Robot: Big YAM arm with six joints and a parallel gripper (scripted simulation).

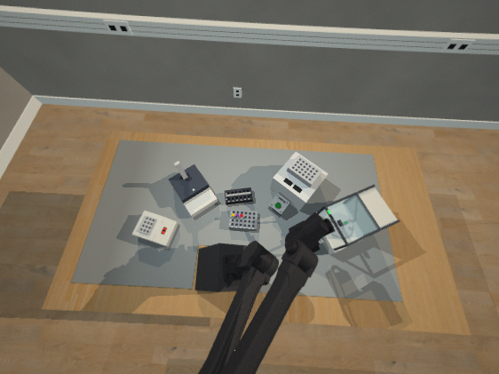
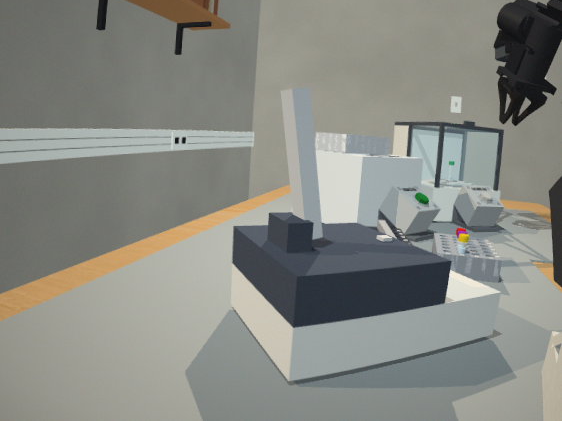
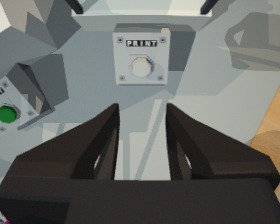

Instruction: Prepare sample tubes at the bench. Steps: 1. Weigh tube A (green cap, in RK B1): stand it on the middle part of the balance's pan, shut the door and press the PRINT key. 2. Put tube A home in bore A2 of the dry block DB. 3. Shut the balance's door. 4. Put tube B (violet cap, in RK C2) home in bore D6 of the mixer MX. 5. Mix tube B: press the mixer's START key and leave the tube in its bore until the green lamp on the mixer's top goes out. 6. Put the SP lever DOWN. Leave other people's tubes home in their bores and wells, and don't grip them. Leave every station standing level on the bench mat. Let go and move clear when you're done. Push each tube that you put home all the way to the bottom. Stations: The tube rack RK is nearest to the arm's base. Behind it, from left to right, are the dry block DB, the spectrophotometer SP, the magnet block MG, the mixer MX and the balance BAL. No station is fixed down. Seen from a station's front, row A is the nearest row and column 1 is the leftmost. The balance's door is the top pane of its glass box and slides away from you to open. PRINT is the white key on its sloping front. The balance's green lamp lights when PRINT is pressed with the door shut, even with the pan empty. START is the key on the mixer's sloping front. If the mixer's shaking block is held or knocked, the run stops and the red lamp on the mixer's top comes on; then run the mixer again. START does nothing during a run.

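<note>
Now: hand 50 mm short of the balance door, 160 mm to the left of it and 20 mm above it. Round my hand: eight-sided pan 60 mm ahead, 190 mm to the right, 150 mm below; print key 20 mm ahead, 50 mm to the right, 160 mm below; green start key 180 mm ahead, 70 mm to the left, 160 mm below.
</note>
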